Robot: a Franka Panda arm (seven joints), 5 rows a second.
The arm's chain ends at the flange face. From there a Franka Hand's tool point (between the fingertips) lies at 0.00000 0.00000 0.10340 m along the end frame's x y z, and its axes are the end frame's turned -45 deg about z.
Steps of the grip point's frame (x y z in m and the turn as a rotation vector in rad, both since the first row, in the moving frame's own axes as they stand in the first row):
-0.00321 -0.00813 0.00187 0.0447 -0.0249 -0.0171
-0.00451 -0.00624 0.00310 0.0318 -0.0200 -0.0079
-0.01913 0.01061 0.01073 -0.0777 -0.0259 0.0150
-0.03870 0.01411 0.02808 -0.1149 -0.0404 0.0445
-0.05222 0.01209 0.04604 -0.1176 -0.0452 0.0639
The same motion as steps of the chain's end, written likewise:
-0.00292 -0.00208 0.00201 0.0140 -0.0492 -0.0171
-0.00381 -0.00038 0.00317 0.0083 -0.0366 -0.0079
-0.00975 0.01344 0.01108 -0.0733 0.0366 0.0150
-0.02257 0.02590 0.02885 -0.1098 0.0527 0.0445
-0.03327 0.03344 0.04686 -0.1151 0.0512 0.0639

